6 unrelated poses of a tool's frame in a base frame.
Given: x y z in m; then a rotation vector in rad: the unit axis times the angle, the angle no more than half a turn.
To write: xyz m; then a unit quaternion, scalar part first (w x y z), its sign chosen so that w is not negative. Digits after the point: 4 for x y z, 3 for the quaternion.
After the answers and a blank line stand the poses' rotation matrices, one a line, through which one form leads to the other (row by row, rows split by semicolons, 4 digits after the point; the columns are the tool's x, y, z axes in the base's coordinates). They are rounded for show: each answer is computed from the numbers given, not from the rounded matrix.
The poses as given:
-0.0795, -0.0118, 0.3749, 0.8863, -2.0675, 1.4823
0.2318, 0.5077, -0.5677, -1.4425, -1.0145, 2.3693
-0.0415, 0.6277, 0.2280, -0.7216, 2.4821, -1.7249
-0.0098, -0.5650, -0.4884, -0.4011, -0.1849, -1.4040
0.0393, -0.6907, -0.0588, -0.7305, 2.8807, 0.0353
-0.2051, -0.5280, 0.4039, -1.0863, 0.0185, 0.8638
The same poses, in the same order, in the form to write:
-0.0795, -0.0118, 0.3749, 0.222, 0.321, -0.748, 0.537
0.2318, 0.5077, -0.5677, 0.094, -0.486, -0.342, 0.799
-0.0415, 0.6277, 0.2280, 0.017, -0.232, 0.799, -0.555
-0.0098, -0.5650, -0.4884, 0.741, -0.183, -0.084, -0.640
0.0393, -0.6907, -0.0588, 0.085, -0.245, 0.966, 0.012
-0.2051, -0.5280, 0.4039, 0.769, -0.501, 0.009, 0.398

-0.6957 -0.7183 0.0120; -0.2419 0.2185 -0.9454; 0.6764 -0.6606 -0.3258
-0.5095 0.1826 -0.8409; 0.4825 -0.7485 -0.4549; -0.7125 -0.6375 0.2933
-0.8916 -0.3519 0.2849; -0.3897 0.2762 -0.8785; 0.2305 -0.8944 -0.3834
0.1657 0.9801 0.1093; -0.9184 0.1130 0.3792; 0.3593 -0.1632 0.9188
-0.8657 -0.4750 0.1577; -0.4710 0.8798 0.0643; -0.1693 -0.0186 -0.9854
0.6830 -0.6205 -0.3854; 0.6034 0.1819 0.7764; -0.4116 -0.7628 0.4987

